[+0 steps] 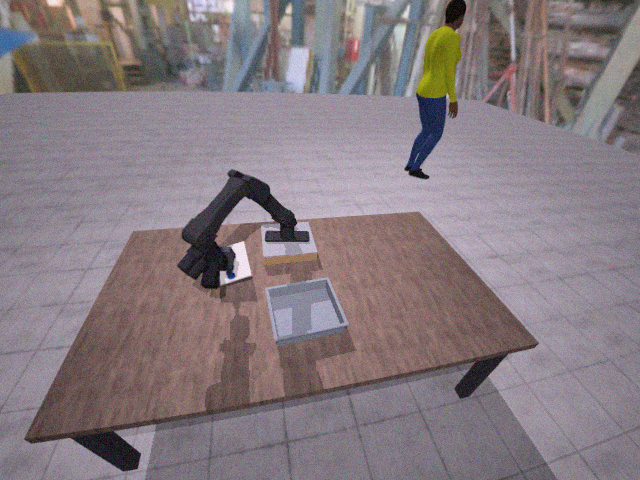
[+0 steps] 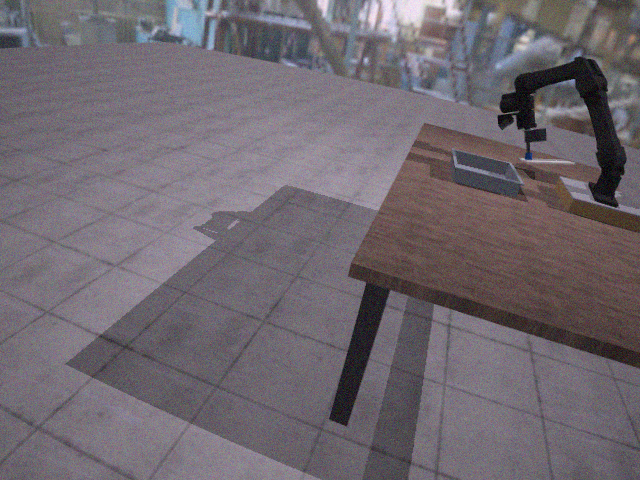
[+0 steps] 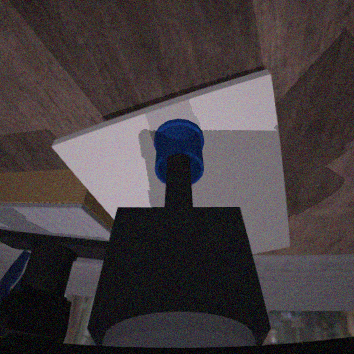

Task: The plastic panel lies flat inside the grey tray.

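Observation:
The plastic panel (image 1: 242, 259) (image 2: 544, 161) (image 3: 105, 165) is a flat white square. The blue suction cup of my gripper (image 1: 230, 274) (image 2: 528, 155) (image 3: 179, 140) sits pressed on its top face and holds it a little above the table, level, with its shadow on the wood below. The grey tray (image 1: 313, 334) (image 2: 485, 180) stands open and holds nothing. It is to the right of the panel and nearer the table's front edge. The panel hangs outside the tray, to the left of the arm's base.
The arm stands on a grey block with a yellow side (image 1: 290, 258) (image 3: 42, 186) behind the tray. The wooden table (image 1: 413, 286) (image 2: 461, 238) has dark legs. A person in a yellow top (image 1: 434, 71) walks on the floor far behind the table.

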